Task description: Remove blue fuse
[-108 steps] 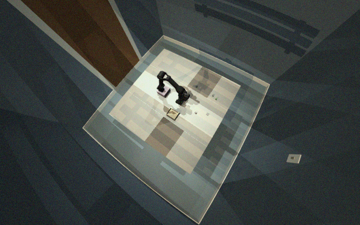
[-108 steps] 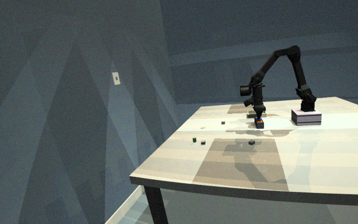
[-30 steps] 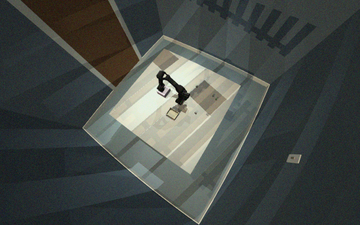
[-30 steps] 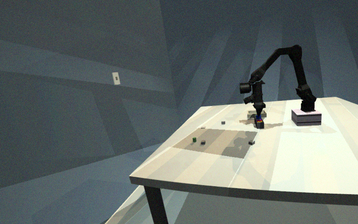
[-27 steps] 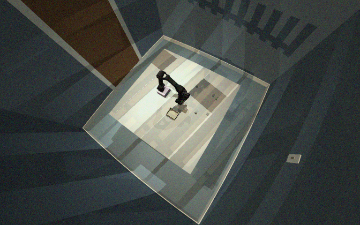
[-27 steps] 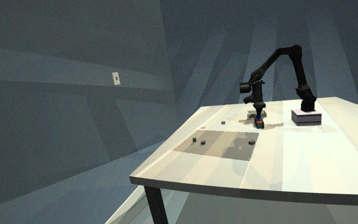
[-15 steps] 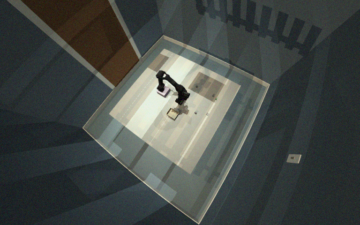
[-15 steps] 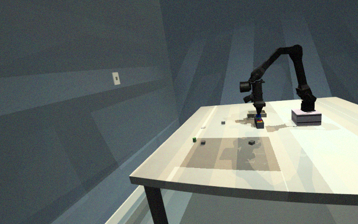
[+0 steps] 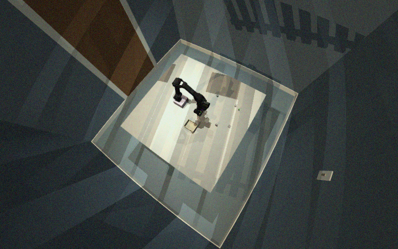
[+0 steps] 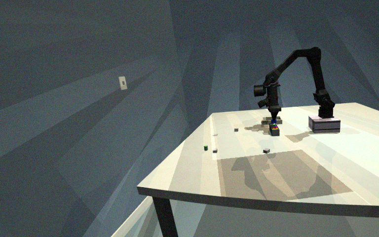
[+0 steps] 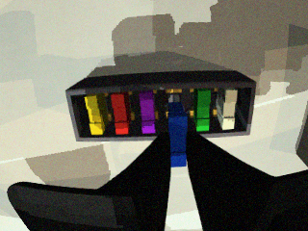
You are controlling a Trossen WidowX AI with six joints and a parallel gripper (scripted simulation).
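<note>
Now: the tray 21 cm to the right of my gripper tip, 7 cm below it and 2 cm behind it. Also, from my gripper tip: blue fuse 1 cm below.
</note>
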